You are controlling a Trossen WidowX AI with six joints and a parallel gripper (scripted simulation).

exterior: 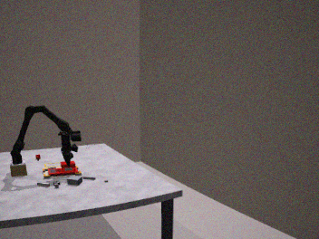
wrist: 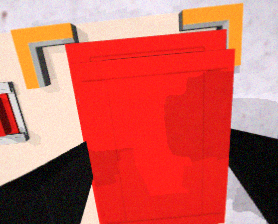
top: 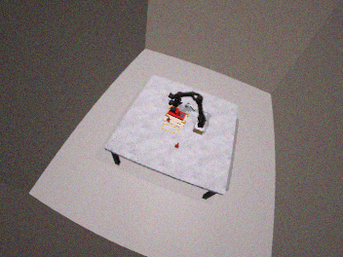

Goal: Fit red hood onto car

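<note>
Right now my gripper tip is 10 mm below the red hood. Also, from my gripper tip: grey engine part 30 mm below; then jig 50 mm below, 40 mm to the left, 40 mm behind.
</note>
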